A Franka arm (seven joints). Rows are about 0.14 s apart.
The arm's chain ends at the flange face. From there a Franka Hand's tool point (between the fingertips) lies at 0.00 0.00 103.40 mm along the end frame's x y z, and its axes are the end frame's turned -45 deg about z.
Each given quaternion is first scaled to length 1.
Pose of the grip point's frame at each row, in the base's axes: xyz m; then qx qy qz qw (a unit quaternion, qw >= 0):
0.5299 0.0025 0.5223 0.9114 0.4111 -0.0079 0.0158
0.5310 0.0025 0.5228 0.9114 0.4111 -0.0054 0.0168
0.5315 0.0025 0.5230 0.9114 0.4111 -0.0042 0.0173
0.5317 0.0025 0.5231 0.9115 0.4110 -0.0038 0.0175
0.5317 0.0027 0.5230 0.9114 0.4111 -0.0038 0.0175
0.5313 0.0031 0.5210 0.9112 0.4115 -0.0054 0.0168
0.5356 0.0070 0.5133 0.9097 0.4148 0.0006 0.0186
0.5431 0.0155 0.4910 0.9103 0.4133 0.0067 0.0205
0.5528 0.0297 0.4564 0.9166 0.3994 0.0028 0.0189
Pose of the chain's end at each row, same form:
0.5300 0.0061 0.6256 0.9994 0.0310 -0.0013 0.0176
0.5306 0.0061 0.6261 0.9994 0.0310 0.0014 0.0176
0.5308 0.0061 0.6263 0.9994 0.0310 0.0027 0.0176
0.5309 0.0061 0.6264 0.9994 0.0309 0.0032 0.0176
0.5309 0.0063 0.6263 0.9994 0.0310 0.0032 0.0176
0.5309 0.0067 0.6243 0.9993 0.0315 0.0014 0.0176
0.5339 0.0104 0.6166 0.9992 0.0351 0.0077 0.0170
0.5401 0.0188 0.5943 0.9992 0.0335 0.0140 0.0164
0.5507 0.0331 0.5597 0.9997 0.0182 0.0098 0.0164

